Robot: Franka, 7 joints.
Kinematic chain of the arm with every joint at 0, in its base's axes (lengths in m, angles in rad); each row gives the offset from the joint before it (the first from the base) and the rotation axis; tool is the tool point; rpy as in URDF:
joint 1: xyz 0 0 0.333 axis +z
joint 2: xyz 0 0 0 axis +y
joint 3: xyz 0 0 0.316 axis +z
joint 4: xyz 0.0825 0 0 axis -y
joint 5: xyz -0.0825 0 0.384 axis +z
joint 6: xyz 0 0 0 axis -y
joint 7: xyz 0.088 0 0 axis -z
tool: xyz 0 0 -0.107 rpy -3.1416 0 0
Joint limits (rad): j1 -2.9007..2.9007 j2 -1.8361..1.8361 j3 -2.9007..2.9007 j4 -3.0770..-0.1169 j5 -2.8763..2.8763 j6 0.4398..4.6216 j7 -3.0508..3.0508
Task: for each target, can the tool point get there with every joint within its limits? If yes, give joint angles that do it. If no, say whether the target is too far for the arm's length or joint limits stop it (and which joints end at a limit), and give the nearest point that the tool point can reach.
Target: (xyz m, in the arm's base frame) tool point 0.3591 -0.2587 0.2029
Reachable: yes | joints -0.6960 0.5065 0.1261 -2.6383 0.1828 4.1552 1.4353
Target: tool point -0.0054 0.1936 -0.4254
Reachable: no: joint limits stop it (at a limit: joint 2) | nearest point -0.0057 0.2042 -0.3549 | short by 0.071 m
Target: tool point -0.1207 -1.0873 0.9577
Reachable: no: too far | nearest point -0.0822 -0.7404 0.7584 | short by 0.402 m
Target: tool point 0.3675 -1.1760 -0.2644
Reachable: no: too far | nearest point 0.2302 -0.7368 -0.0413 | short by 0.511 m
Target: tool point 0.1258 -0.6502 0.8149
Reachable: yes | joints -1.4254 0.3112 0.0582 -1.0150 1.3262 2.4373 -0.3780
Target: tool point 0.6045 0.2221 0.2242
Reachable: yes | joints -2.0371 -1.3130 1.7818 -1.6340 1.9641 0.9057 -2.4762
